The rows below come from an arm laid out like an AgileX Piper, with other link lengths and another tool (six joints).
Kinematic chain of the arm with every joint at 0, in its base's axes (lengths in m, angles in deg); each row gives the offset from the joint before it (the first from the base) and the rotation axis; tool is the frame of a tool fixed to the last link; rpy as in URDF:
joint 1: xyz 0 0 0.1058 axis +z
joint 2: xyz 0 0 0 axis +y
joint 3: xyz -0.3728 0 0.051 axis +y
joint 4: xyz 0.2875 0 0.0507 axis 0.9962 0 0.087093
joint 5: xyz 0 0 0 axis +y
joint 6: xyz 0.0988 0 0.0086 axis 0.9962 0 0.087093
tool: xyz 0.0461 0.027 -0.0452 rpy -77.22 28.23 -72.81
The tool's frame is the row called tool.
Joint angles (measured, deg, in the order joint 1, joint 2, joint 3, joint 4, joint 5, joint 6), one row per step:
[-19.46 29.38 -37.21 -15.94 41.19 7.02]
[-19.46 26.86 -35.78 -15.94 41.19 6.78]
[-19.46 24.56 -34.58 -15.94 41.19 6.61]
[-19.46 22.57 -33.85 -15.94 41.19 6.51]
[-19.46 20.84 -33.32 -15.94 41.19 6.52]
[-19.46 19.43 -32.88 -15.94 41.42 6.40]
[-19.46 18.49 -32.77 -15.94 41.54 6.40]
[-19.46 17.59 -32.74 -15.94 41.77 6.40]
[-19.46 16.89 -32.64 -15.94 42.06 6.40]
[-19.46 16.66 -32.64 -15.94 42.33 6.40]
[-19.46 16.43 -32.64 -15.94 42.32 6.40]
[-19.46 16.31 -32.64 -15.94 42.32 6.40]
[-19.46 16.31 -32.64 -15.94 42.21 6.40]
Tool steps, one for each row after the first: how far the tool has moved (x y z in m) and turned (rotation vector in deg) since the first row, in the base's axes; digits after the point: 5 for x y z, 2 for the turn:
[-0.00897 0.00295 -0.00621 -0.55 -0.92 0.11]
[-0.01673 0.00553 -0.01152 -1.05 -1.87 0.18]
[-0.02314 0.00770 -0.01431 -1.55 -3.02 0.22]
[-0.02851 0.00961 -0.01620 -1.94 -4.15 0.21]
[-0.03327 0.01109 -0.01839 -2.27 -4.81 0.19]
[-0.03634 0.01212 -0.01862 -2.50 -5.48 0.16]
[-0.03949 0.01315 -0.01861 -2.70 -6.10 0.09]
[-0.04208 0.01396 -0.01936 -2.78 -6.41 0.02]
[-0.04324 0.01427 -0.01974 -2.75 -6.39 -0.05]
[-0.04393 0.01451 -0.01958 -2.83 -6.61 -0.05]
[-0.04430 0.01464 -0.01951 -2.87 -6.73 -0.05]
[-0.04411 0.01462 -0.01929 -2.92 -6.82 -0.02]

